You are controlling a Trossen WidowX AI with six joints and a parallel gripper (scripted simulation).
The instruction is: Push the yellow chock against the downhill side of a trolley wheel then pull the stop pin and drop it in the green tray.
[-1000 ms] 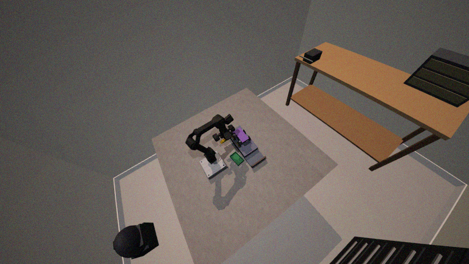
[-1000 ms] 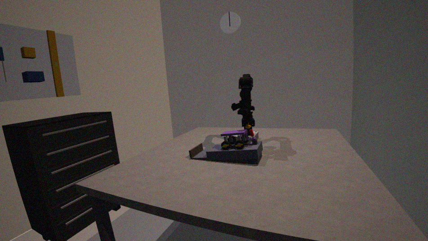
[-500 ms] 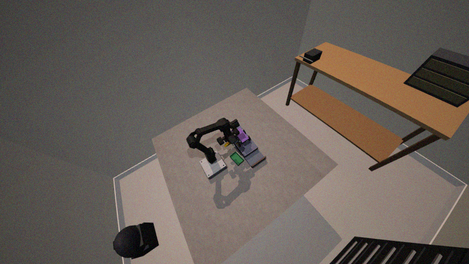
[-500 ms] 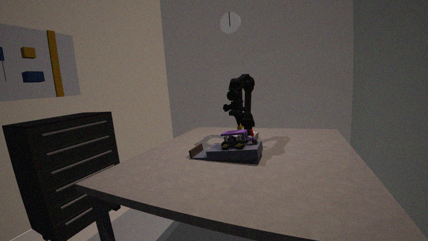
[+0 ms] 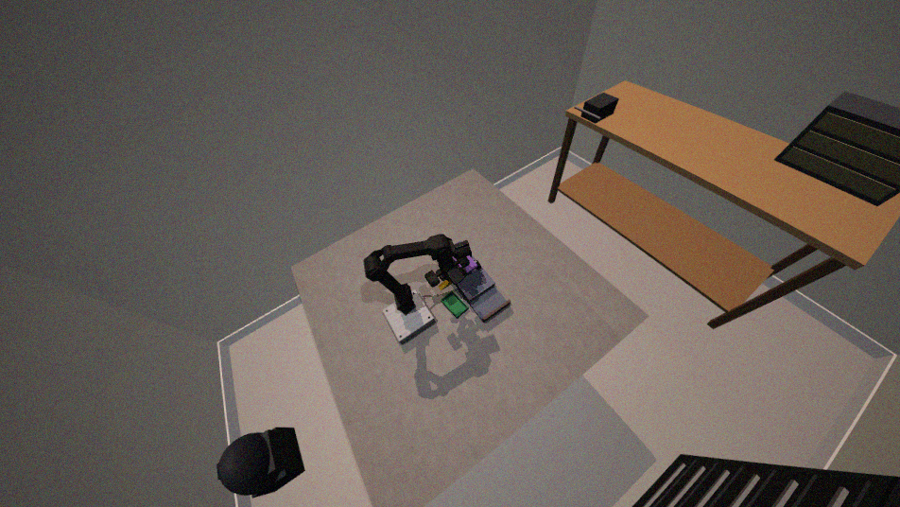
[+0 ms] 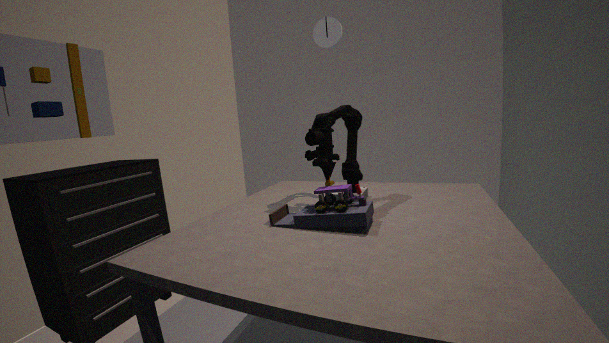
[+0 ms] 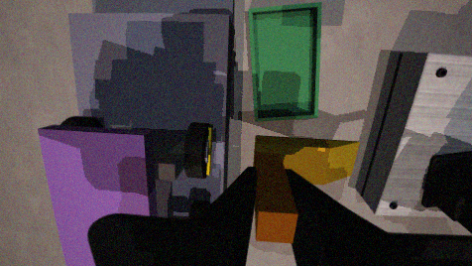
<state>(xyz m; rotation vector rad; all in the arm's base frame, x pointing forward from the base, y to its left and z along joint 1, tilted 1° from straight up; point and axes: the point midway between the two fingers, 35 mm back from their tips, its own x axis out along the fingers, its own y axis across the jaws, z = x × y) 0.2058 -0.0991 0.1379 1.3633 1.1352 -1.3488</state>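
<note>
Now: gripper tip 140 mm to the right of the red-headed stop pin, 120 mm short of it and 40 mm above it. The rest, counted from my gripper tip: purple trolley: 120 mm ahead, 50 mm below, 40 mm to the left; then grey ramp: 120 mm below, 120 mm ahead, 30 mm to the left; then yellow chock: 20 mm behind, 10 mm below.
</note>
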